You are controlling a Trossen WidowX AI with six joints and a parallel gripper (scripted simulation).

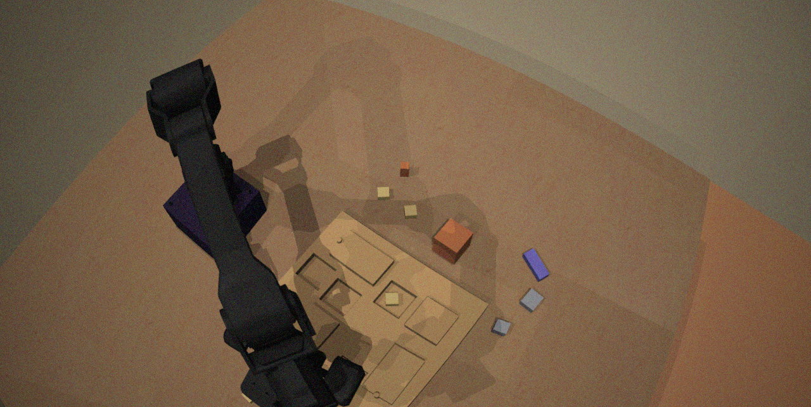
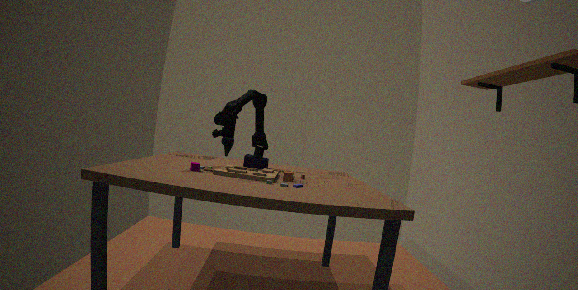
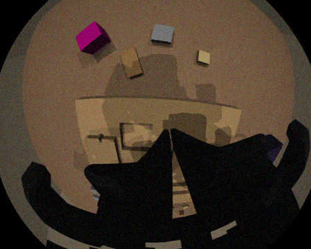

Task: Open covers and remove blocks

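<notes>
My gripper tip is now 10 mm past the tan puzzle board, 140 mm to the right of it and 60 mm above it. Round my gripper tip: grey block 20 mm ahead, 130 mm to the right, 80 mm below; magenta cube 130 mm ahead, 110 mm to the right, 60 mm below; orange cube 10 mm behind, 340 mm to the left, 60 mm below.
</notes>
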